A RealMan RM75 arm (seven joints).
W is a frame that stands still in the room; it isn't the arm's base.
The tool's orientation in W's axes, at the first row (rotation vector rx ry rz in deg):
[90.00, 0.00, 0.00]
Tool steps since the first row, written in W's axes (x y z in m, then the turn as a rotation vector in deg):
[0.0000, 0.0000, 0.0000, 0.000, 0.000, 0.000]
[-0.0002, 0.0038, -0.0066, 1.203, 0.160, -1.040]
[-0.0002, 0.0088, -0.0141, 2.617, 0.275, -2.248]
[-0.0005, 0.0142, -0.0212, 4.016, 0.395, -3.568]
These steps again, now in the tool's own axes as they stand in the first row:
[0.0000, 0.0000, 0.0000, 0.000, 0.000, 0.000]
[-0.0002, -0.0066, -0.0038, 1.203, -1.040, -0.160]
[-0.0002, -0.0141, -0.0088, 2.617, -2.248, -0.275]
[-0.0005, -0.0212, -0.0142, 4.016, -3.568, -0.395]

